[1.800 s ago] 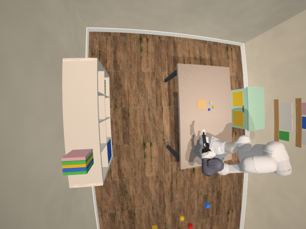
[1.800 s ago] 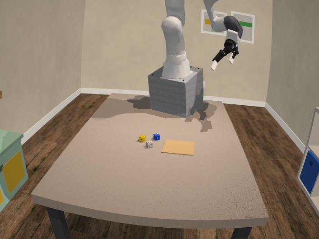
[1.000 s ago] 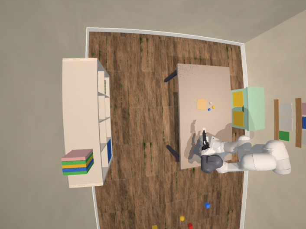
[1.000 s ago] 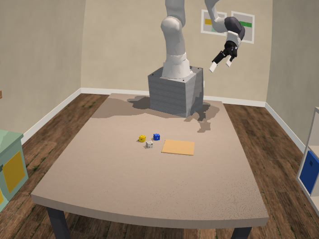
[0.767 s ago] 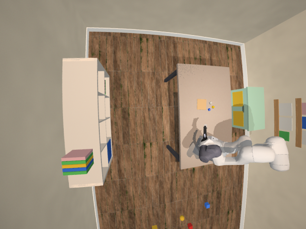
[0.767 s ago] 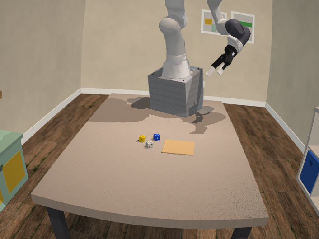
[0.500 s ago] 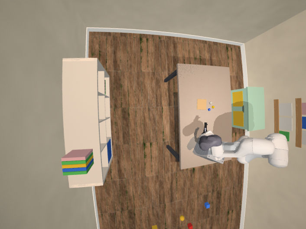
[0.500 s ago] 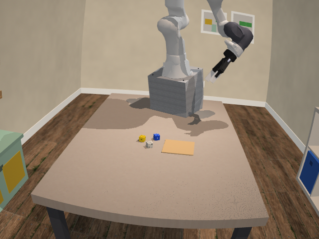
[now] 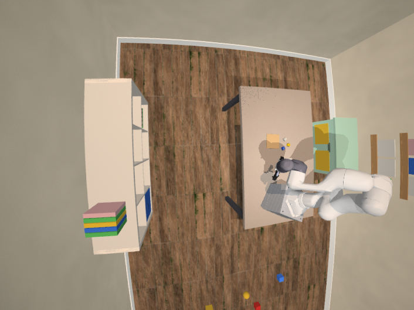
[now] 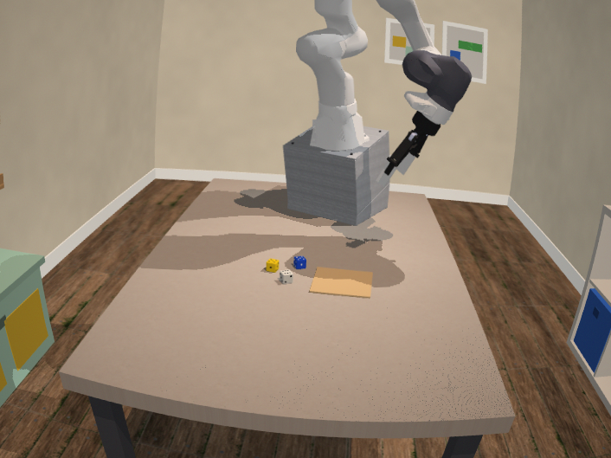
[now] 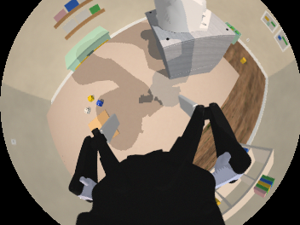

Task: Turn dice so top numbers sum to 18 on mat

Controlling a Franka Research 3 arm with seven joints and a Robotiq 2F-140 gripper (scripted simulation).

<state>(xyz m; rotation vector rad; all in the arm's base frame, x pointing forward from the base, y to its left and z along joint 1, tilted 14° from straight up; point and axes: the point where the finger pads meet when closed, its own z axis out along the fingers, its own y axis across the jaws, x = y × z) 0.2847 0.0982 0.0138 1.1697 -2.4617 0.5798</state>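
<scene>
The yellow die lies 14 cm ahead of my hand, 32 cm to the right of it and 20 cm below it. From my hand the other things lie so: blue die (12 cm ahead, 25 cm to the right, 20 cm below); then white die (20 cm ahead, 29 cm to the right, 20 cm below); then mat (21 cm ahead, 16 cm to the right, 21 cm below).
</scene>
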